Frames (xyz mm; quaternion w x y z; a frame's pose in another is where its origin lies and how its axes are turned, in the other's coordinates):
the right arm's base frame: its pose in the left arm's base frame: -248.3 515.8 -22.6 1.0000 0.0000 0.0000 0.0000
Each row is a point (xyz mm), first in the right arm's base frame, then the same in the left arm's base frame.
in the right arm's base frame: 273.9 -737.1 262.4
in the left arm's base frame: 25.6 -221.3 239.8
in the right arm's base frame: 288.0 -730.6 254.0
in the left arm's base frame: 39.7 -214.8 231.4
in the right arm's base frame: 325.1 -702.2 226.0
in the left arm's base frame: 76.8 -186.4 203.4
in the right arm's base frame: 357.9 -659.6 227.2
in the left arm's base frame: 109.6 -143.8 204.6
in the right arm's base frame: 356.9 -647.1 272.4
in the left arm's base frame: 108.6 -131.3 249.8
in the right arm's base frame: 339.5 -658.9 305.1
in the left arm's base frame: 91.2 -143.1 282.5
